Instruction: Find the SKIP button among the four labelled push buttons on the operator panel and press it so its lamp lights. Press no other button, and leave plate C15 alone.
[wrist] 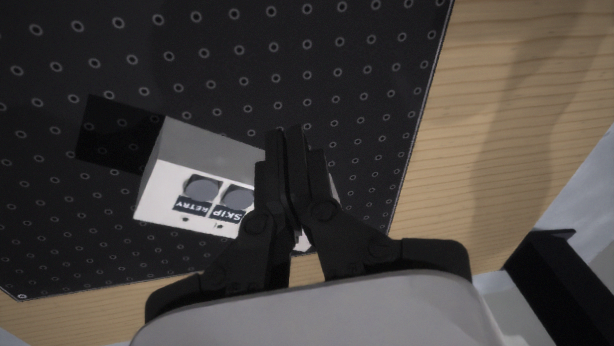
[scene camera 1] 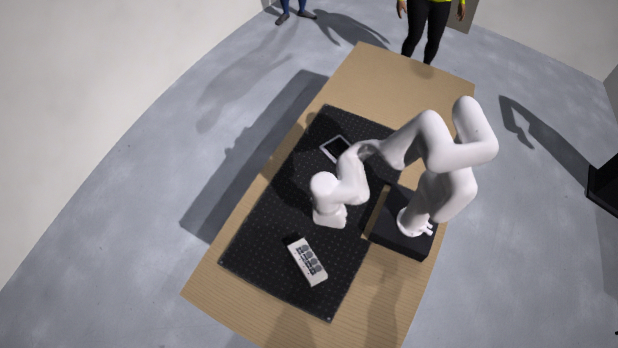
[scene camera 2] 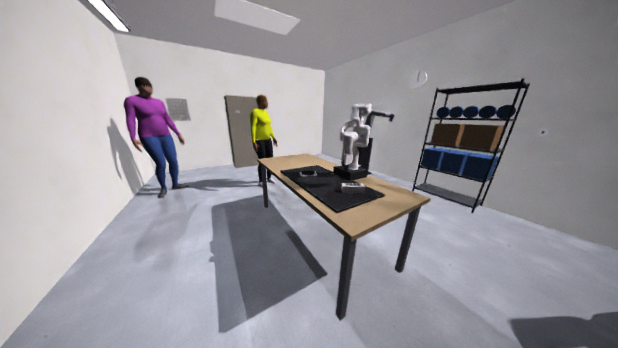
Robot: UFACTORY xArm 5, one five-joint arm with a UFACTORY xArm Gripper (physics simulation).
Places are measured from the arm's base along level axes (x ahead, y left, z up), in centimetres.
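Pixels of known places: gripper, fingertip midpoint: (wrist: 291, 149) (scene camera 1: 332, 227) (scene camera 2: 345, 171); arm's base at its link origin: (scene camera 1: 411, 221) (scene camera 2: 352, 168).
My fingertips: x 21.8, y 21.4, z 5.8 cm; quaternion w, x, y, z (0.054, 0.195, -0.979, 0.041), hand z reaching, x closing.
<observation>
For each thing: its top centre in the pictures, then the offset to it from my fingertips. Level surfaces: height alone.
- white operator panel at its top centre: (wrist: 246, 217) (scene camera 1: 307, 260) (scene camera 2: 353, 184) dy +13.0, dx +0.9, dz -6.6 cm
- grey SKIP button at its top centre: (wrist: 239, 200) dy +10.7, dx +1.6, dz -6.6 cm
- RETRY button at its top centre: (wrist: 202, 191) dy +9.6, dx +4.4, dz -6.6 cm
- tray at its top centre: (scene camera 1: 341, 151) (scene camera 2: 308, 172) dy -35.0, dx +20.1, dz -10.6 cm
- mat at its surface level: dz -12.2 cm
- wooden table at its surface level: dz -13.5 cm
The white operator panel (scene camera 1: 320, 281) (scene camera 2: 353, 189) (wrist: 162, 197) lies on the black perforated mat. In the wrist view the grey SKIP button (wrist: 237, 198) shows partly, its right edge behind my fingers, with its label below it. The RETRY button (wrist: 202, 189) is left of it. The other two buttons are hidden there behind my fingers. No lamp looks lit. My gripper (wrist: 291, 149) is shut and empty, above the panel and apart from it as far as I can tell. Its fingertips do not show in scene camera 1. Plate C15 cannot be identified by a label.
A framed dark plate or tray (scene camera 1: 328, 154) (scene camera 2: 315, 175) lies at the mat's far end, partly behind the arm in scene camera 1. The mat (scene camera 1: 250, 250) (scene camera 2: 340, 204) lies on the wooden table (scene camera 1: 400, 70) (scene camera 2: 400, 202). The black arm base (scene camera 1: 400, 246) stands beside the mat. Two people stand beyond the table.
</observation>
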